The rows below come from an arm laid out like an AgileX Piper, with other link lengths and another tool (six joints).
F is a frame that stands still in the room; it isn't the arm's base.
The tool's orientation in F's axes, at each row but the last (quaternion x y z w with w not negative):
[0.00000 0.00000 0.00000 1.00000]
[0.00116 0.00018 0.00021 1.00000]
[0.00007 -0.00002 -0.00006 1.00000]
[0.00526 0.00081 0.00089 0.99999]
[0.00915 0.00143 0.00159 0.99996]
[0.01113 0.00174 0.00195 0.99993]
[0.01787 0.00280 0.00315 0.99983]
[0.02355 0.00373 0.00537 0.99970]
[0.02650 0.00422 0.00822 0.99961]
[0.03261 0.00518 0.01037 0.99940]
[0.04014 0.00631 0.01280 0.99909]
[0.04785 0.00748 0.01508 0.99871]
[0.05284 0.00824 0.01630 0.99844]
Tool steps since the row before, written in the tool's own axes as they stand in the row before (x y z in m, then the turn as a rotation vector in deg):
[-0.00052 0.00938 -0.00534 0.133 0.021 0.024]
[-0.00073 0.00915 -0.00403 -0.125 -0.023 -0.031]
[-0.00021 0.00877 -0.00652 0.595 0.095 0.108]
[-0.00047 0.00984 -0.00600 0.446 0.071 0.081]
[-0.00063 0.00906 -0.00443 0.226 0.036 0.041]
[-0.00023 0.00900 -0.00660 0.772 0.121 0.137]
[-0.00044 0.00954 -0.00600 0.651 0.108 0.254]
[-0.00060 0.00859 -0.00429 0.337 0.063 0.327]
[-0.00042 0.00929 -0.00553 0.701 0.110 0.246]
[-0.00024 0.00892 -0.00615 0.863 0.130 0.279]
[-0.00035 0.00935 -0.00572 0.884 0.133 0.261]
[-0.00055 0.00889 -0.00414 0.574 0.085 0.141]
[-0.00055 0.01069 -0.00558 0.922 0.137 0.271]
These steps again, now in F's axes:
[-0.00052 0.00938 -0.00534 0.133 0.021 0.024]
[-0.00074 0.00916 -0.00401 -0.125 -0.023 -0.031]
[-0.00021 0.00877 -0.00652 0.595 0.095 0.108]
[-0.00050 0.00990 -0.00590 0.446 0.071 0.081]
[-0.00067 0.00914 -0.00426 0.226 0.036 0.041]
[-0.00029 0.00914 -0.00640 0.772 0.121 0.137]
[-0.00053 0.00975 -0.00565 0.652 0.103 0.254]
[-0.00072 0.00878 -0.00388 0.339 0.051 0.327]
[-0.00062 0.00956 -0.00503 0.701 0.108 0.246]
[-0.00049 0.00929 -0.00555 0.863 0.130 0.279]
[-0.00066 0.00977 -0.00495 0.884 0.135 0.261]
[-0.00088 0.00922 -0.00326 0.573 0.089 0.141]
[-0.00099 0.01119 -0.00441 0.922 0.138 0.270]

